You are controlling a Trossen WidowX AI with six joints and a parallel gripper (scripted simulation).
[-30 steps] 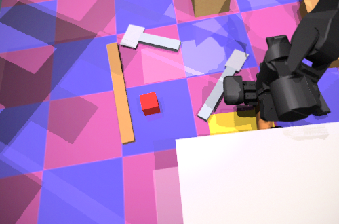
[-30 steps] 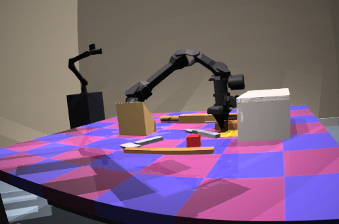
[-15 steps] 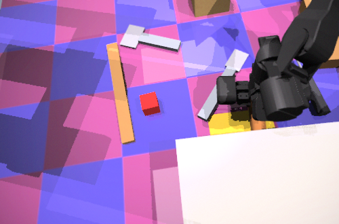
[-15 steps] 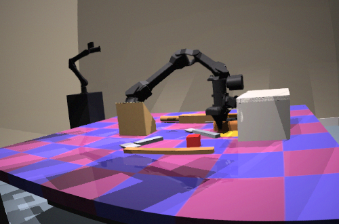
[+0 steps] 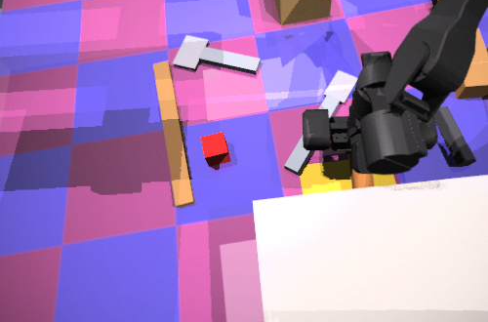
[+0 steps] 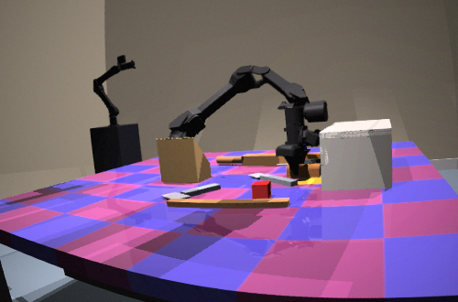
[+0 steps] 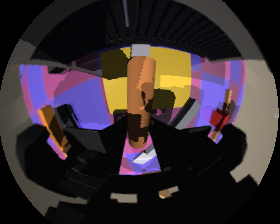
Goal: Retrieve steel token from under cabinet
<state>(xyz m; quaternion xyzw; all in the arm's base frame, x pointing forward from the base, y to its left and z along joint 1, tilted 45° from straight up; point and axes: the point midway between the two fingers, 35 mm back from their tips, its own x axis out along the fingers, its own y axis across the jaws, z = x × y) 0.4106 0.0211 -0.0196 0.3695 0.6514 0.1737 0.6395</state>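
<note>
Now: the grey paddle-ended bar 9 cm behind my gripper tip and 2 cm to the right of it. Round my gripper tip: black screwdriver 15 cm to the left, 3 cm behind; then flat steel token 21 cm ahead, 9 cm to the right; then red cube 23 cm to the right, 6 cm behind, 1 cm above.
</note>
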